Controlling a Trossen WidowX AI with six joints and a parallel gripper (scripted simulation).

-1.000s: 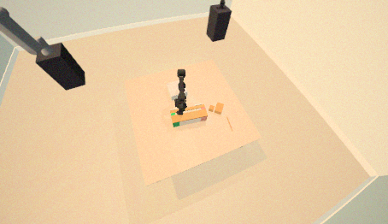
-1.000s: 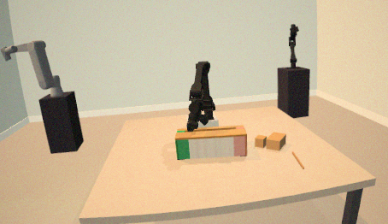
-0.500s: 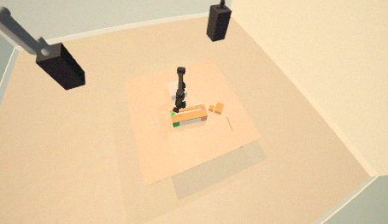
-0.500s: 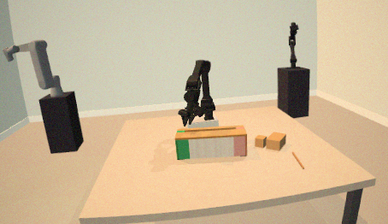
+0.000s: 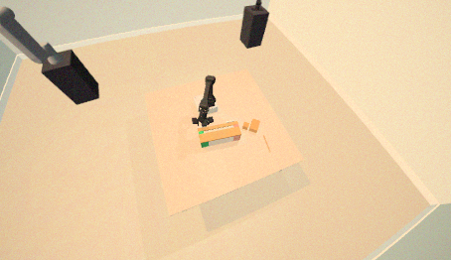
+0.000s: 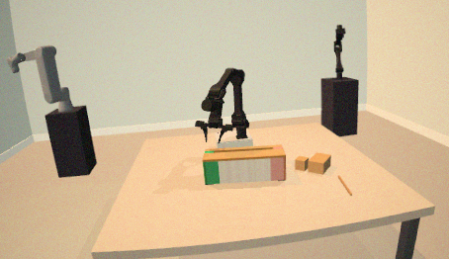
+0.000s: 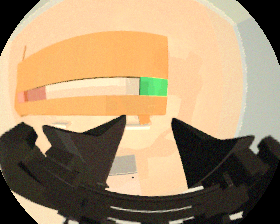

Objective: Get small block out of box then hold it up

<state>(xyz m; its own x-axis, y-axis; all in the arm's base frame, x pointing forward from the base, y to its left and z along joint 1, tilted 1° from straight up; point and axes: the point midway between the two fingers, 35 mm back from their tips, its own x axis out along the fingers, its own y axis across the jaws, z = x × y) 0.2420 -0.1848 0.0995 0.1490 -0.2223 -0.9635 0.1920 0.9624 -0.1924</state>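
My gripper tip is 40 mm past the orange block, 10 mm to the left of it and 140 mm above it. From my gripper tip the other things lie so: thin stick 340 mm ahead, 550 mm to the left, 160 mm below; box 60 mm ahead, 150 mm to the left, 100 mm below.
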